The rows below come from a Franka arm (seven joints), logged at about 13 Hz.
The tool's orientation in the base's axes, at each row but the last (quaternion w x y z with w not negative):
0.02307, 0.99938, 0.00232, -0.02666
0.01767, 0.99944, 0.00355, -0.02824
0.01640, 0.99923, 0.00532, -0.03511
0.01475, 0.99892, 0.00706, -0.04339
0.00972, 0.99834, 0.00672, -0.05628
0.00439, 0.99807, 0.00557, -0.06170
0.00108, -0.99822, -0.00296, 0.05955
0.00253, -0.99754, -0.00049, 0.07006
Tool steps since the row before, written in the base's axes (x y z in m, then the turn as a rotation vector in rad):
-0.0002, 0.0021, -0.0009, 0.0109, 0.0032, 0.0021
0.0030, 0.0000, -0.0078, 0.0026, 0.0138, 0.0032
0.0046, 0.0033, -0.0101, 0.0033, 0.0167, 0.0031
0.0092, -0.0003, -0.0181, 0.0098, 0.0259, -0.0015
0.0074, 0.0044, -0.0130, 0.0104, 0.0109, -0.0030
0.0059, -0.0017, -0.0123, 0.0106, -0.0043, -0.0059
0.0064, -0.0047, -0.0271, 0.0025, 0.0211, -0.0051
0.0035, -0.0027, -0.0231, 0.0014, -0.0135, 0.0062
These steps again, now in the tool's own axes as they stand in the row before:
-0.0001, -0.0021, 0.0008, 0.0108, -0.0030, -0.0028
0.0034, -0.0002, 0.0076, 0.0025, -0.0137, -0.0038
0.0053, -0.0036, 0.0096, 0.0032, -0.0166, -0.0039
0.0107, -0.0001, 0.0172, 0.0102, -0.0258, -0.0001
0.0089, -0.0045, 0.0120, 0.0108, -0.0108, 0.0016
0.0074, 0.0017, 0.0115, 0.0112, 0.0044, 0.0046
0.0095, 0.0048, 0.0261, 0.0032, -0.0211, 0.0048
0.0067, 0.0028, 0.0224, 0.0005, 0.0135, -0.0064

